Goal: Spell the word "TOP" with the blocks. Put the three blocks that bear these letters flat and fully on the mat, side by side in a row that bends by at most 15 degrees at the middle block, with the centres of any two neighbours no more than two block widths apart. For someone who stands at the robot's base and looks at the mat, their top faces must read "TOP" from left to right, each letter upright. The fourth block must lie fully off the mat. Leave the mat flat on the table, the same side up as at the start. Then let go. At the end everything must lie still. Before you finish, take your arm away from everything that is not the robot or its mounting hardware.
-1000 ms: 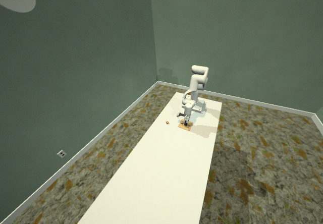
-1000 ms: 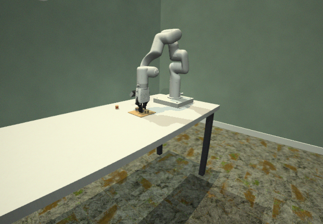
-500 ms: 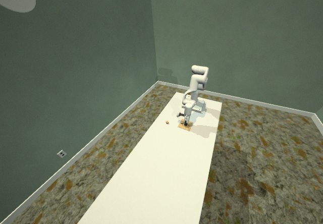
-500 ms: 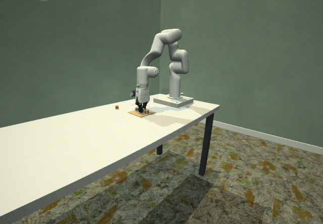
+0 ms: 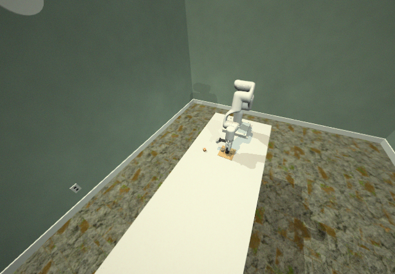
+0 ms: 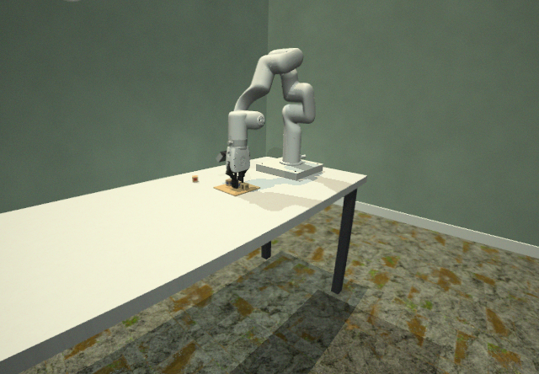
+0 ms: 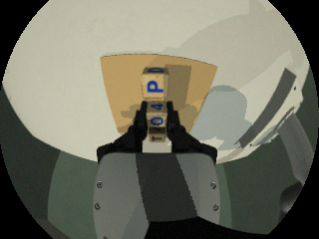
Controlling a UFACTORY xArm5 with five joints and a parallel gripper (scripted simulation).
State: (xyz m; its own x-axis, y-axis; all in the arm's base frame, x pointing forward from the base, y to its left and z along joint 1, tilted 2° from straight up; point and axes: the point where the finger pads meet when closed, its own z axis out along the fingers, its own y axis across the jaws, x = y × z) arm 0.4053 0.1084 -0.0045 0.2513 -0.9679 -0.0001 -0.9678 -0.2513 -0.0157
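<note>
Now: the tan mat 2 cm below my hand.
</note>
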